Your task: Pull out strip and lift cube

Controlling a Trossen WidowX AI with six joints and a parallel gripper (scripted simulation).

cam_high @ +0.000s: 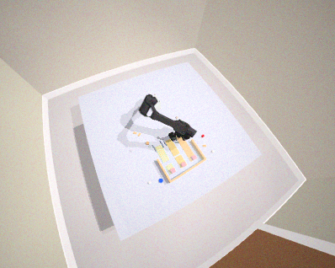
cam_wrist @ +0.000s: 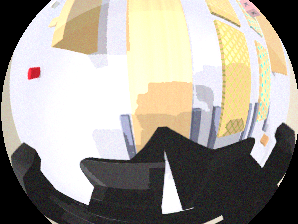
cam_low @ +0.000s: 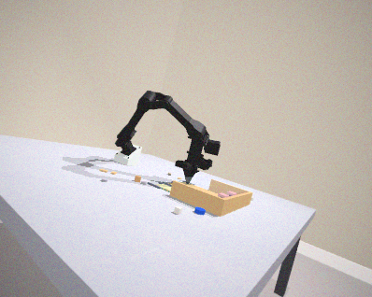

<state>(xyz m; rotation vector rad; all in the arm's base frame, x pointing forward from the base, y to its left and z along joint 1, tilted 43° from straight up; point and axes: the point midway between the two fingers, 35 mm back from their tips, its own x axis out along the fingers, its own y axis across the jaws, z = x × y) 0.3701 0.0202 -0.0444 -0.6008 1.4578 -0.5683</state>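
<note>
My gripper tip is now 10 cm short of the pale yellow strip. The rest, counted from my gripper tip: blue disc 24 cm ahead, 29 cm to the right; then small red piece 9 cm ahead, 18 cm to the left, 1 cm above.
</note>
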